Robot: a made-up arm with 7 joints. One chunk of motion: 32 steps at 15 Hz.
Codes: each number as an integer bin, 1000 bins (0 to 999) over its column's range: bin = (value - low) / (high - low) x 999, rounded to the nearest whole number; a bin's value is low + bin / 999 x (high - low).
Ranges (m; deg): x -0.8..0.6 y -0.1..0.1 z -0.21..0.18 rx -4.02..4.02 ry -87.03..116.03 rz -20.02..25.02
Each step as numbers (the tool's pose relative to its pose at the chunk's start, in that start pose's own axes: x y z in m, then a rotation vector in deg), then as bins.
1 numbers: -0.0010 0.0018 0.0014 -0.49 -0.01 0.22
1 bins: 570 508 542 439 428 449
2 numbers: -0.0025 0.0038 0.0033 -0.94 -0.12 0.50
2 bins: 569 518 546 383 428 455
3 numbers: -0.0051 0.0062 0.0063 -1.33 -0.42 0.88
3 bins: 567 530 554 334 426 464
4 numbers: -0.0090 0.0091 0.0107 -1.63 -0.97 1.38
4 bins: 564 545 565 297 423 475
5 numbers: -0.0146 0.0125 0.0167 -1.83 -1.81 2.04
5 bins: 560 562 581 272 419 489
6 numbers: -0.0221 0.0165 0.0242 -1.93 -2.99 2.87
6 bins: 555 582 600 260 413 508
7 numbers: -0.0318 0.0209 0.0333 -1.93 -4.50 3.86
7 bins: 548 604 623 260 406 530
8 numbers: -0.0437 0.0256 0.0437 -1.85 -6.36 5.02
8 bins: 540 627 650 270 397 555
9 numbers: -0.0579 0.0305 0.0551 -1.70 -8.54 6.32
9 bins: 530 652 679 288 386 584
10 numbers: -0.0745 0.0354 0.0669 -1.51 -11.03 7.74
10 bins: 518 676 709 312 374 616
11 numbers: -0.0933 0.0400 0.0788 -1.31 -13.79 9.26
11 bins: 504 699 740 337 360 649
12 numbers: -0.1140 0.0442 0.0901 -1.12 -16.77 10.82
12 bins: 490 720 769 360 346 684
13 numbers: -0.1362 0.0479 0.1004 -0.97 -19.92 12.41
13 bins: 474 739 795 379 330 719
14 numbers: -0.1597 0.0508 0.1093 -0.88 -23.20 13.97
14 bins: 457 753 818 390 314 754
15 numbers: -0.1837 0.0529 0.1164 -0.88 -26.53 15.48
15 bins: 440 764 836 390 298 787
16 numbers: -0.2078 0.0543 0.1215 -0.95 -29.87 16.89
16 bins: 423 771 849 381 281 819
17 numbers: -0.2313 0.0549 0.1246 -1.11 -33.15 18.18
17 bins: 406 774 857 362 265 847
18 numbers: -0.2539 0.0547 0.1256 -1.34 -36.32 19.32
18 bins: 390 773 860 333 249 873
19 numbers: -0.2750 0.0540 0.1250 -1.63 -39.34 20.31
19 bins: 375 769 858 297 235 895
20 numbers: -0.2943 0.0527 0.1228 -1.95 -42.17 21.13
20 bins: 361 763 852 257 221 913
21 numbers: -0.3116 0.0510 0.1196 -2.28 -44.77 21.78
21 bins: 349 754 844 216 208 927
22 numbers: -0.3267 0.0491 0.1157 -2.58 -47.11 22.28
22 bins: 338 745 834 179 196 938
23 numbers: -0.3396 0.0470 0.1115 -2.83 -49.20 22.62
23 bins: 329 734 824 148 186 946
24 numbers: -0.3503 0.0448 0.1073 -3.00 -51.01 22.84
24 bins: 321 723 813 127 177 951
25 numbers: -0.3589 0.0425 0.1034 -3.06 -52.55 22.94
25 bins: 315 712 803 119 170 953
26 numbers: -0.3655 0.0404 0.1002 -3.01 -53.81 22.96
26 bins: 310 701 795 125 163 953
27 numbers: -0.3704 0.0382 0.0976 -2.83 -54.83 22.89
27 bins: 307 690 788 148 158 952
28 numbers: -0.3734 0.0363 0.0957 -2.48 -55.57 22.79
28 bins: 304 681 783 191 155 950
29 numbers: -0.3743 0.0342 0.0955 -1.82 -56.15 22.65
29 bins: 304 670 783 273 152 946
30 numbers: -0.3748 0.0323 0.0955 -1.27 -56.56 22.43
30 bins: 303 661 783 342 150 942
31 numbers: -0.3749 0.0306 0.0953 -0.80 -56.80 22.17
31 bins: 303 652 782 400 149 936
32 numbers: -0.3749 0.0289 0.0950 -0.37 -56.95 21.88
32 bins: 303 644 781 454 148 929
